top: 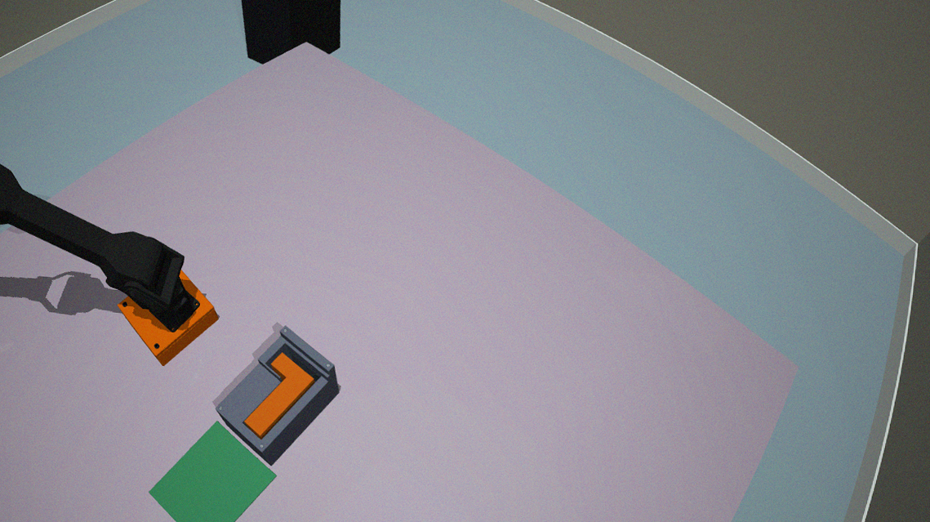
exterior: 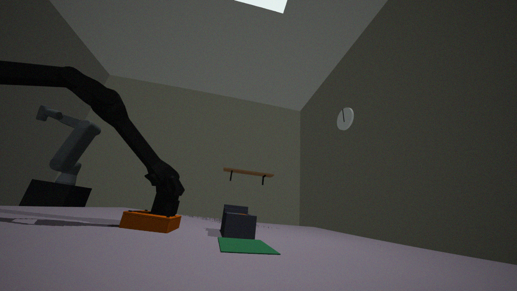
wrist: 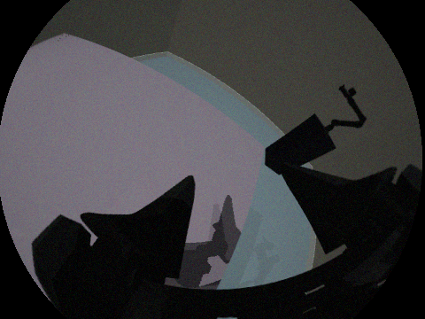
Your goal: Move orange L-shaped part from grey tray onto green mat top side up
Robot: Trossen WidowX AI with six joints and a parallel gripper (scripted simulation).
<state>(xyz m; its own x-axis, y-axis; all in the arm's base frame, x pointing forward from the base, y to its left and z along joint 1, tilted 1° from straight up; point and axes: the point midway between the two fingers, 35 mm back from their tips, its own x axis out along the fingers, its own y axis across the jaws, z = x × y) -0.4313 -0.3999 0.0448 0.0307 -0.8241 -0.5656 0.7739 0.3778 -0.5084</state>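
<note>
The orange L-shaped part lies 660 mm ahead of my gripper tip, 430 mm to the left of it and 20 mm below it. From my gripper tip the other things lie so: green mat (650 mm ahead, 270 mm to the left, 80 mm below).
</note>
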